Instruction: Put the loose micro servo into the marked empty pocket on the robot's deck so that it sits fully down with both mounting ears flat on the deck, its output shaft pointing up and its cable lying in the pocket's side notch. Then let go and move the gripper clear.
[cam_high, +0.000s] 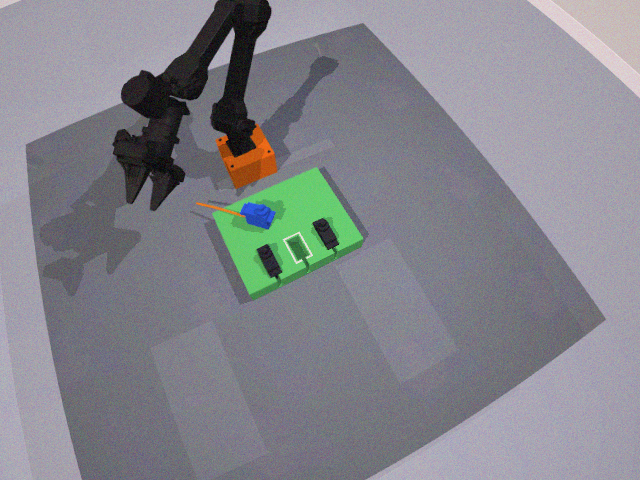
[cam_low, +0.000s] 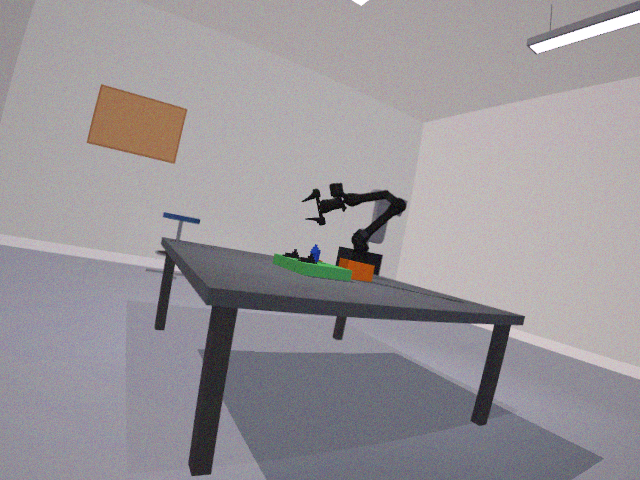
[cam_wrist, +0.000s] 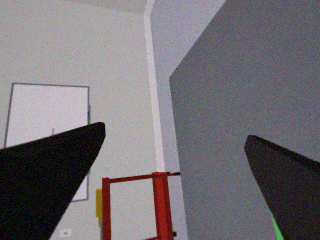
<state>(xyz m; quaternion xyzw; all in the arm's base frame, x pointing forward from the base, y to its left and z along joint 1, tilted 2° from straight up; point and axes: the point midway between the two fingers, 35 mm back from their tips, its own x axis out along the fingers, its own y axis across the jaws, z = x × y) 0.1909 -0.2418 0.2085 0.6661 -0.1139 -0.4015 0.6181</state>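
The green deck lies 1 cm ahead of my gripper tip, 26 cm to the left of it and 26 cm below it.
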